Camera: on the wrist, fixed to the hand. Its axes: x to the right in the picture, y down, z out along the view.
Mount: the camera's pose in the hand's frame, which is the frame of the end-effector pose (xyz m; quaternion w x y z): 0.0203 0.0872 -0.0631 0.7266 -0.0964 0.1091 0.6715
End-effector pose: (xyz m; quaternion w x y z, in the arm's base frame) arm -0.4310 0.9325 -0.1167 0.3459 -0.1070 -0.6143 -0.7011
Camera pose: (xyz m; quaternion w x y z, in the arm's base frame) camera -0.3749 0.8658 -0.0504 0.7788 -0.4471 -0.2692 -0.3480
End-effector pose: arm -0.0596 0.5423 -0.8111 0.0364 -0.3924 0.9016 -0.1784
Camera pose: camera -0.1471 0.6010 -0.7812 0.0101 0.3362 0.9397 -0.0611
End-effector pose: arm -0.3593 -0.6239 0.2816 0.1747 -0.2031 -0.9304 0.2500
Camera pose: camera -0.3244 -0.5205 0.2907 0.0410 -0.8165 -0.5447 0.1871
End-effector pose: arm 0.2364 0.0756 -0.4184 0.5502 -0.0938 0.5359 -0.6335
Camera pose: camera 0.2361 0.1114 -0.5219 0.7576 0.3078 0.5734 -0.0494
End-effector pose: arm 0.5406 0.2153 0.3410 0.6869 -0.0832 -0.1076 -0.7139
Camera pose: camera 0.6287 0.1760 0.2891 0.9822 -0.1210 0.1214 -0.0769
